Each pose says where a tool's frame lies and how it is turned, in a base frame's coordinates. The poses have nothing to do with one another.
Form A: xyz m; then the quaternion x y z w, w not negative.
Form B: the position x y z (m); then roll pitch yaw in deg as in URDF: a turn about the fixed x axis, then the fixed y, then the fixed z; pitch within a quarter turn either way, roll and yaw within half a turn. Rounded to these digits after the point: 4 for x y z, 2 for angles.
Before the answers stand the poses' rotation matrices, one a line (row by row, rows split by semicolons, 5 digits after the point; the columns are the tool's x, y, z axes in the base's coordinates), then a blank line. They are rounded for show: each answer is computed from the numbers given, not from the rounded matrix.
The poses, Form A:
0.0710 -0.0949 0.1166 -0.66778 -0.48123 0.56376 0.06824
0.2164 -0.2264 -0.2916 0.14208 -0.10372 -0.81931 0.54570
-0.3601 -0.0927 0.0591 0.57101 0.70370 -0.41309 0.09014
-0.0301 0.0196 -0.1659 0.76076 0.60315 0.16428 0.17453
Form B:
-0.09882 0.56577 -0.81862; 0.71966 -0.52752 -0.45146; -0.68726 -0.63374 -0.35503
-0.36405 0.86472 -0.34601; -0.92367 -0.38291 0.01489; -0.11961 0.32502 0.93811
-0.33165 0.87810 -0.34489; 0.72916 0.00662 -0.68431; -0.59861 -0.47843 -0.64247
0.21844 0.86037 0.46049; 0.97505 -0.21149 -0.06738; 0.03942 0.46372 -0.88510

0.0710 -0.0949 0.1166 -119.26 43.41 97.82
0.2164 -0.2264 -0.2916 19.11 6.87 -111.51
-0.3601 -0.0927 0.0591 -143.33 36.77 114.46
-0.0301 0.0196 -0.1659 152.35 -2.26 77.37

